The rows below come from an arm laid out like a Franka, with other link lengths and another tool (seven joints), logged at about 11 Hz.
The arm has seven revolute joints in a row. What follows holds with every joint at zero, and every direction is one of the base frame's.
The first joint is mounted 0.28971 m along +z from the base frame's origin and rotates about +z.
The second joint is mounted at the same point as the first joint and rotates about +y.
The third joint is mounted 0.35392 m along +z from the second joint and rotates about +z.
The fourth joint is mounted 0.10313 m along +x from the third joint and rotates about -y.
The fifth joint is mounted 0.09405 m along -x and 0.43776 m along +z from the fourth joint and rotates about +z.
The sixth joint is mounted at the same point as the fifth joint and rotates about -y.
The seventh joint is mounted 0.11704 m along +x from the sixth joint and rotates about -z.
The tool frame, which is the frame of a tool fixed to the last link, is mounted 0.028 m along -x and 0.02 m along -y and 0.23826 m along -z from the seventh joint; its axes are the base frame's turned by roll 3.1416, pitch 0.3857 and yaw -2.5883 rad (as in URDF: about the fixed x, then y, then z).
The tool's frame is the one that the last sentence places.
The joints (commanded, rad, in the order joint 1, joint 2, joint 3, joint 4, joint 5, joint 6, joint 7), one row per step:
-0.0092, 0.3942, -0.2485, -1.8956, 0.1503, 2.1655, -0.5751
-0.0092, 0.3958, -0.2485, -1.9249, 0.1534, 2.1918, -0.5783
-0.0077, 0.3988, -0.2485, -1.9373, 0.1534, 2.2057, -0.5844
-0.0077, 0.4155, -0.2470, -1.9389, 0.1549, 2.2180, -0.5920
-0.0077, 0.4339, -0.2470, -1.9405, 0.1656, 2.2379, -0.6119
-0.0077, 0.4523, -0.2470, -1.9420, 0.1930, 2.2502, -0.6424
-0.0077, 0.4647, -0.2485, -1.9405, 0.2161, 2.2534, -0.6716
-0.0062, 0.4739, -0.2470, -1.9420, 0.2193, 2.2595, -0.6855
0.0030, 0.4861, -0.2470, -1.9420, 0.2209, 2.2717, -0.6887
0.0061, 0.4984, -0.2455, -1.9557, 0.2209, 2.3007, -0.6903
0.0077, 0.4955, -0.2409, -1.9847, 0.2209, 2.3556, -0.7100
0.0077, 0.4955, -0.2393, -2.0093, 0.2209, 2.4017, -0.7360
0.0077, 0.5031, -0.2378, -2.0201, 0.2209, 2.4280, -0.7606
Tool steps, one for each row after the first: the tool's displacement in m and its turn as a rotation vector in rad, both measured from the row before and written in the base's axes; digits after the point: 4 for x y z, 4 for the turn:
-0.0077, 0.0002, -0.0127, 0.0007, 0.0042, -0.0021
-0.0028, 0.0006, -0.0066, -0.0011, 0.0016, 0.0061
-0.0007, 0.0001, -0.0110, -0.0012, 0.0059, 0.0076
0.0008, -0.0007, -0.0117, 0.0031, -0.0023, 0.0118
-0.0006, 0.0017, -0.0126, 0.0175, 0.0001, 0.0103
-0.0003, 0.0007, -0.0077, 0.0161, 0.0003, 0.0109
-0.0006, 0.0016, -0.0065, 0.0024, 0.0031, 0.0139
0.0017, 0.0050, -0.0072, -0.0032, 0.0003, 0.0108
-0.0027, 0.0011, -0.0119, -0.0070, -0.0014, 0.0036
-0.0004, 0.0005, -0.0064, -0.0101, -0.0270, 0.0204
-0.0017, -0.0021, -0.0066, -0.0093, -0.0204, 0.0234
-0.0010, -0.0012, -0.0073, -0.0053, -0.0075, 0.0241

